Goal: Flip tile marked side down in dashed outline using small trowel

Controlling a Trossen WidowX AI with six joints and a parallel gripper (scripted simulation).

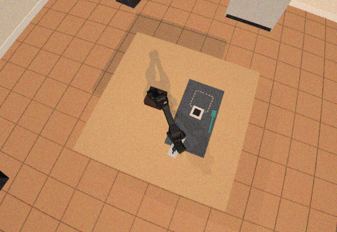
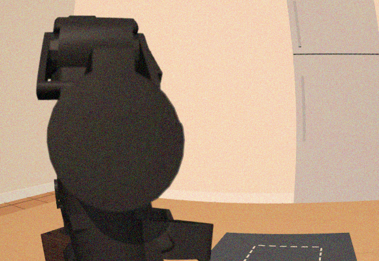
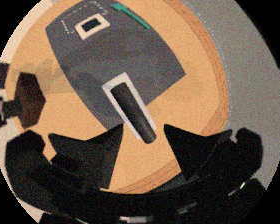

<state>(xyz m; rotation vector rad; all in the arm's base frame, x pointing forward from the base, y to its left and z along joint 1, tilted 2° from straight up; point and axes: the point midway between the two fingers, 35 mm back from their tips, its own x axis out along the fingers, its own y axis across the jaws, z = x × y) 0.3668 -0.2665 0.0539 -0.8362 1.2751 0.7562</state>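
Right now my gripper tip is 2 cm short of the dark grey mat, 32 cm to the right of it and 12 cm above it. The rest, counted from my gripper tip: tile: 2 cm ahead, 35 cm to the left, 10 cm below; teal long-handled tool: 16 cm ahead, 36 cm to the left, 10 cm below.
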